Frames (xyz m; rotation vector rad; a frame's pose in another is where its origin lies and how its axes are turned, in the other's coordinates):
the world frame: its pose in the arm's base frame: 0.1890 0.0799 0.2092 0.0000 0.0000 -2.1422
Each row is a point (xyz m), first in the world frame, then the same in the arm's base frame.
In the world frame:
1: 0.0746 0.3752 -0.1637
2: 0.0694 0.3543 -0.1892
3: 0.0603 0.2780 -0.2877
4: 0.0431 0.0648 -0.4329
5: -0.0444 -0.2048 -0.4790
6: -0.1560 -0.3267 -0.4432
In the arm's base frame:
1: 0.4643 -0.1858 0.0455
2: 0.4495 -0.1701 0.0200
3: 0.3902 -0.1212 -0.0785
4: 0.2202 0.0086 -0.2237
5: 0.0407 0.2280 -0.2698
6: -0.0014 0.3878 -0.2340

